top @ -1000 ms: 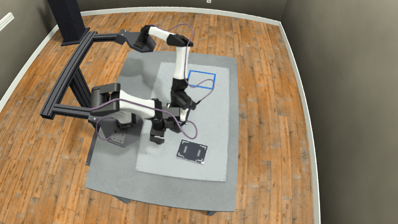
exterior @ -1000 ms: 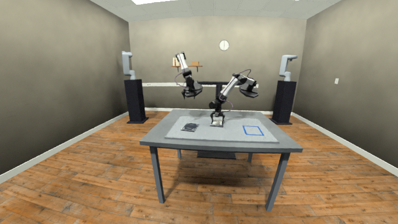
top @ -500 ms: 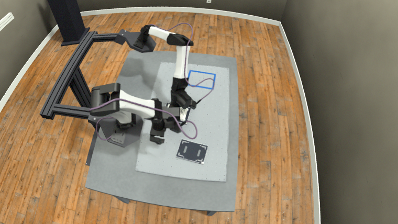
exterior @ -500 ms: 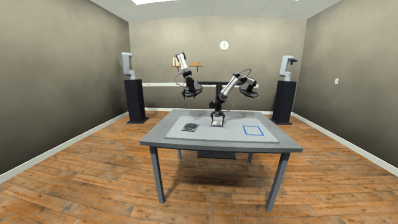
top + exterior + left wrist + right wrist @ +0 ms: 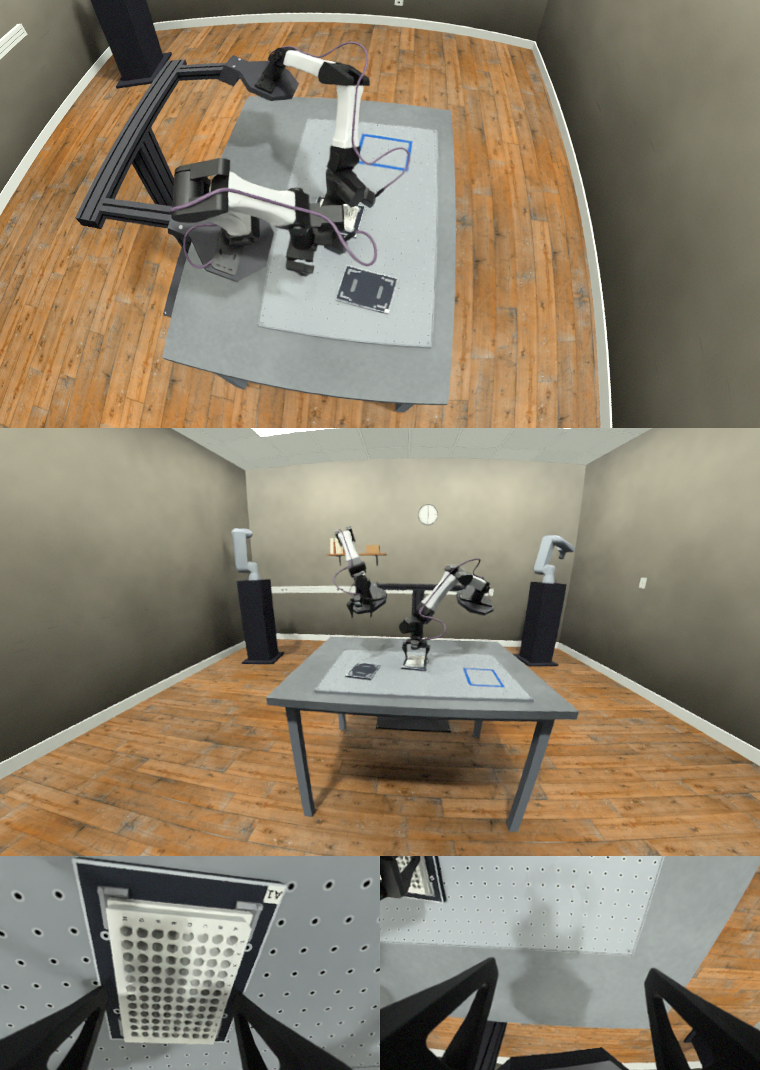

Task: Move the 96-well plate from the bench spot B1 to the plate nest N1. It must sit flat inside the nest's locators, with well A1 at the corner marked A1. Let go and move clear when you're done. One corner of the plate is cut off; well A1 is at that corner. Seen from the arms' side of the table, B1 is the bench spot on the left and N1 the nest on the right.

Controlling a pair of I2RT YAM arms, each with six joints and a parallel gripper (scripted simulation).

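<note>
The white 96-well plate is 20 mm below my left hand. From my left hand the other things lie so: dark nest (30 mm below); A1 label (60 mm ahead, 70 mm to the right, 20 mm below).
Right now the white 96-well plate is 28 cm to the left of my right hand, 22 cm below it and 6 cm ahead of it. From my right hand the other things lie so: dark nest 28 cm to the left, 23 cm below, 6 cm ahead; then A1 label 23 cm below, 20 cm to the left, 12 cm ahead.
</note>
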